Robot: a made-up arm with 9 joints. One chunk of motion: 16 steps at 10 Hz.
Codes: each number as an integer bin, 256 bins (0 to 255) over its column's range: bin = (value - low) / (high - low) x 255, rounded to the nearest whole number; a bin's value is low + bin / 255 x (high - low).
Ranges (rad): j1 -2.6..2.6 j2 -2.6..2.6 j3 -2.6..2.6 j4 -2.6..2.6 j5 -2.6..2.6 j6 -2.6..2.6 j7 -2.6..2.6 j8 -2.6..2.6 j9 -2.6..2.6
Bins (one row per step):
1: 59 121 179 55 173 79 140 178 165
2: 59 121 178 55 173 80 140 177 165
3: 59 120 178 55 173 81 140 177 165
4: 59 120 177 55 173 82 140 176 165
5: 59 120 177 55 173 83 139 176 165
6: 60 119 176 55 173 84 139 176 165
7: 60 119 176 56 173 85 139 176 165
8: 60 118 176 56 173 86 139 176 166
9: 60 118 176 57 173 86 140 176 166
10: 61 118 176 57 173 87 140 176 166
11: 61 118 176 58 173 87 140 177 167
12: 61 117 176 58 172 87 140 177 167
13: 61 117 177 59 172 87 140 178 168
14: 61 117 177 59 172 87 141 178 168
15: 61 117 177 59 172 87 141 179 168
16: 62 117 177 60 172 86 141 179 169
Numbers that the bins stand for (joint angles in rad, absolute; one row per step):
1: -1.3969 -0.1325 1.0502 -1.4784 0.9278 -0.9890 0.2549 1.0298 0.7647
2: -1.3969 -0.1325 1.0298 -1.4784 0.9278 -0.9686 0.2549 1.0094 0.7647
3: -1.3969 -0.1529 1.0298 -1.4784 0.9278 -0.9482 0.2549 1.0094 0.7647
4: -1.3969 -0.1529 1.0094 -1.4784 0.9278 -0.9278 0.2549 0.9890 0.7647
5: -1.3969 -0.1529 1.0094 -1.4784 0.9278 -0.9075 0.2345 0.9890 0.7647
6: -1.3765 -0.1733 0.9890 -1.4784 0.9278 -0.8871 0.2345 0.9890 0.7647
7: -1.3765 -0.1733 0.9890 -1.4580 0.9278 -0.8667 0.2345 0.9890 0.7647
8: -1.3765 -0.1937 0.9890 -1.4580 0.9278 -0.8463 0.2345 0.9890 0.7851
9: -1.3765 -0.1937 0.9890 -1.4376 0.9278 -0.8463 0.2549 0.9890 0.7851
10: -1.3561 -0.1937 0.9890 -1.4376 0.9278 -0.8259 0.2549 0.9890 0.7851
11: -1.3561 -0.1937 0.9890 -1.4173 0.9278 -0.8259 0.2549 1.0094 0.8055
12: -1.3561 -0.2141 0.9890 -1.4173 0.9075 -0.8259 0.2549 1.0094 0.8055
13: -1.3561 -0.2141 1.0094 -1.3969 0.9075 -0.8259 0.2549 1.0298 0.8259
14: -1.3561 -0.2141 1.0094 -1.3969 0.9075 -0.8259 0.2753 1.0298 0.8259
15: -1.3561 -0.2141 1.0094 -1.3969 0.9075 -0.8259 0.2753 1.0502 0.8259
16: -1.3357 -0.2141 1.0094 -1.3765 0.9075 -0.8463 0.2753 1.0502 0.8463

